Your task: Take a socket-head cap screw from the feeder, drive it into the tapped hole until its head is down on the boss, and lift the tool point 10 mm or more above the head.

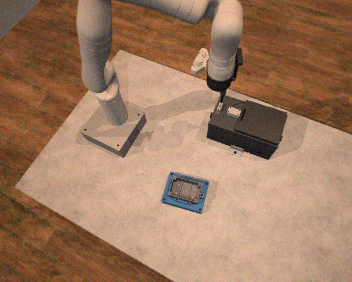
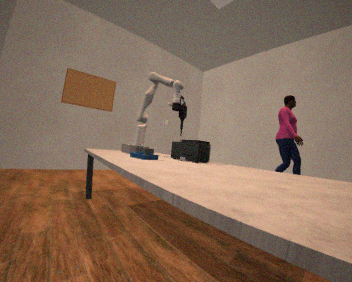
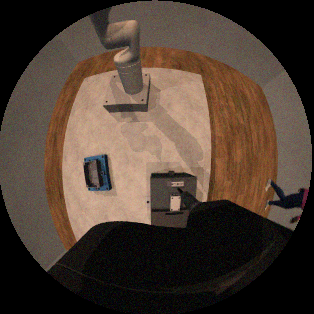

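The black screwdriver, my gripper (image 1: pixel 222 99) (image 2: pixel 181 134) (image 3: pixel 180 190), points down with its tip over the feeder's top, near the small light strip at one end. The gap between tip and feeder is too small to judge, and whether a screw is on the tip cannot be made out. The feeder (image 1: pixel 262 122) (image 2: pixel 192 151) (image 3: pixel 162 192) is a dark box with a pale plate (image 1: pixel 234 111) (image 3: pixel 175 202) on top. A grey rectangular part (image 1: pixel 185 190) (image 3: pixel 93 174) with raised bosses sits on a blue base plate (image 1: pixel 195 208) (image 2: pixel 144 156) (image 3: pixel 105 172). The tapped hole cannot be singled out.
The arm's grey base block (image 1: pixel 112 132) (image 3: pixel 127 107) stands on the pale table (image 1: pixel 125 200) (image 2: pixel 225 192) (image 3: pixel 130 200), away from the feeder. A small bracket (image 1: pixel 235 150) sticks out at the feeder's side. A person in a pink top (image 2: pixel 287 125) (image 3: pixel 304 195) is beyond the table.
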